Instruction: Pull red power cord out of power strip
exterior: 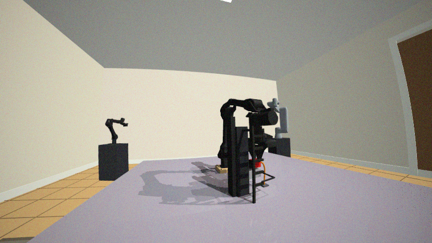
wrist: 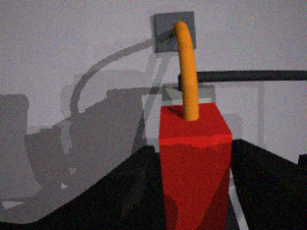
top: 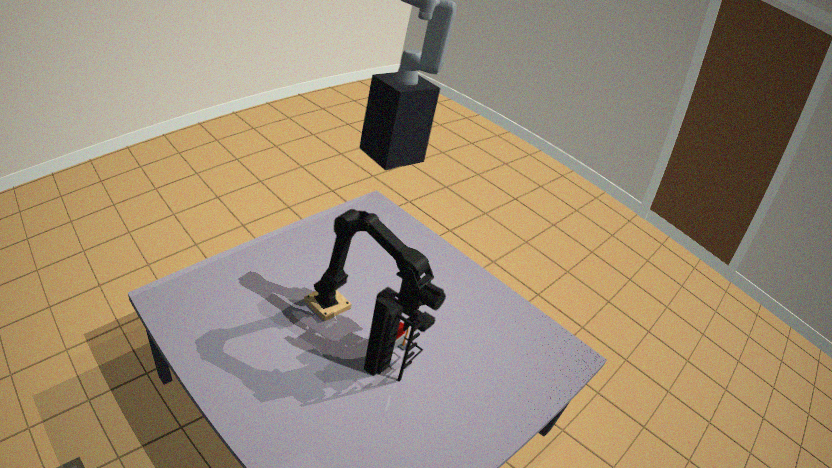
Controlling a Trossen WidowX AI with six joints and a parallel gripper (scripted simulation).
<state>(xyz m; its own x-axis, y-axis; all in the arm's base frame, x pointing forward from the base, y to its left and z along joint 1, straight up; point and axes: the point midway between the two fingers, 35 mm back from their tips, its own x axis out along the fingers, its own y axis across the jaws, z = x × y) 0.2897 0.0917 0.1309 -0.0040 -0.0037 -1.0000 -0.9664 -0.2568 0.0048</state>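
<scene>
My gripper tip is 1 cm short of the red plug and 3 cm to the left of it. Round my gripper tip: thin black rack (11 cm ahead, 6 cm to the right, 2 cm above).
</scene>
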